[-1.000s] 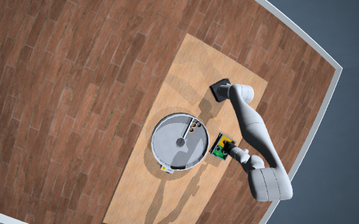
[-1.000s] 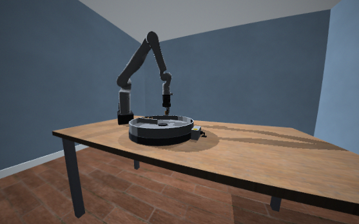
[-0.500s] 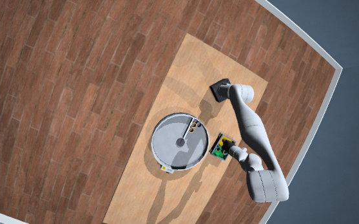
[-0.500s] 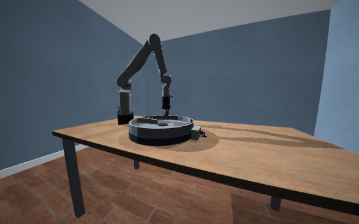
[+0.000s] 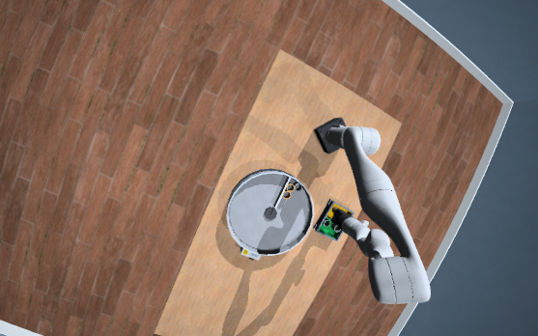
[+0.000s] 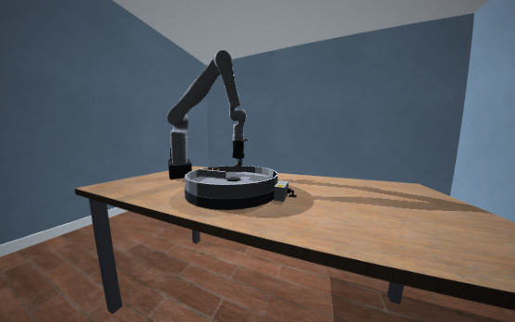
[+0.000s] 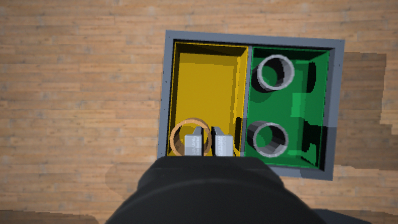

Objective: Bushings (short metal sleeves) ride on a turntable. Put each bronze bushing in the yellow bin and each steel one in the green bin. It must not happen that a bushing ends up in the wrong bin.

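The bin lies 50 mm below my hand, 50 mm ahead of it and 30 mm to the left of it. The rest, counted from my hand: turntable: 330 mm to the right, 80 mm ahead, 30 mm below.
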